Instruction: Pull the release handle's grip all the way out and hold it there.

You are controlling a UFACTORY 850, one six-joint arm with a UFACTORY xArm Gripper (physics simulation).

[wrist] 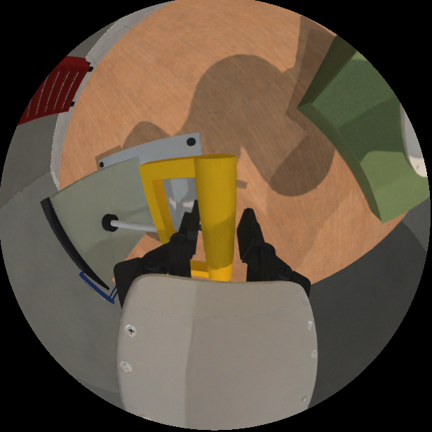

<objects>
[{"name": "my gripper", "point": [220,215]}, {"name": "yellow release handle grip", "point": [215,174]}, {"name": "light grey base plate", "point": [189,144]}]
</objects>
